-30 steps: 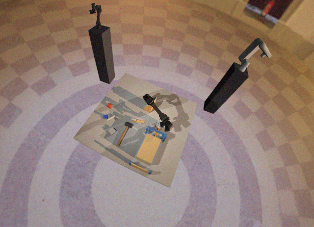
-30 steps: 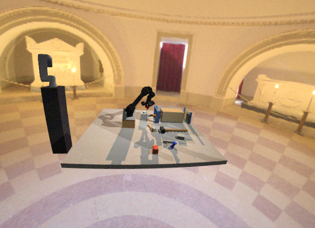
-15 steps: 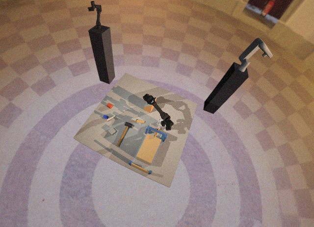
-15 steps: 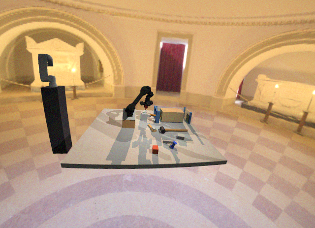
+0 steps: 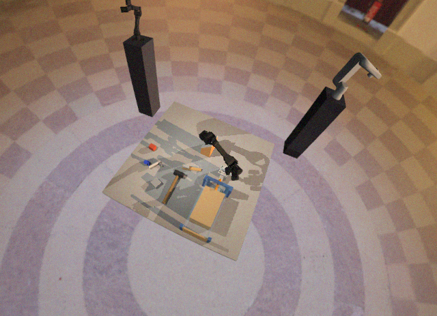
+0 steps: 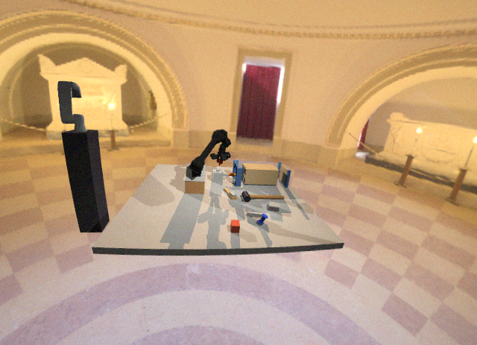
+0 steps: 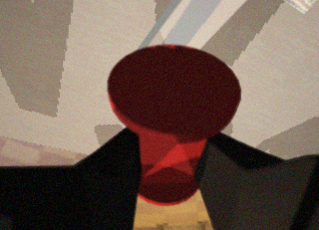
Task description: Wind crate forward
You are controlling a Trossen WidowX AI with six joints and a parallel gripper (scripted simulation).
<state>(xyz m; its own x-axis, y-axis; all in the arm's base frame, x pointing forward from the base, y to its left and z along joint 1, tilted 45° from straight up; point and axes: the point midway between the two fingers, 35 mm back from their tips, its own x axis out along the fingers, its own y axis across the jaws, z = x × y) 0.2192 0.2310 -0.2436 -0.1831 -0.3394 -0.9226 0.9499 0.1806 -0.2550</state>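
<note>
My gripper tip is 5 cm to the left of the red-knobbed handle and 3 cm above it. Round my gripper tip: winch (12 cm to the right, 10 cm below, 3 cm behind); then red knob (2 cm to the right, 1 cm ahead); then frame (14 cm ahead, 13 cm to the right, 3 cm below).
</note>
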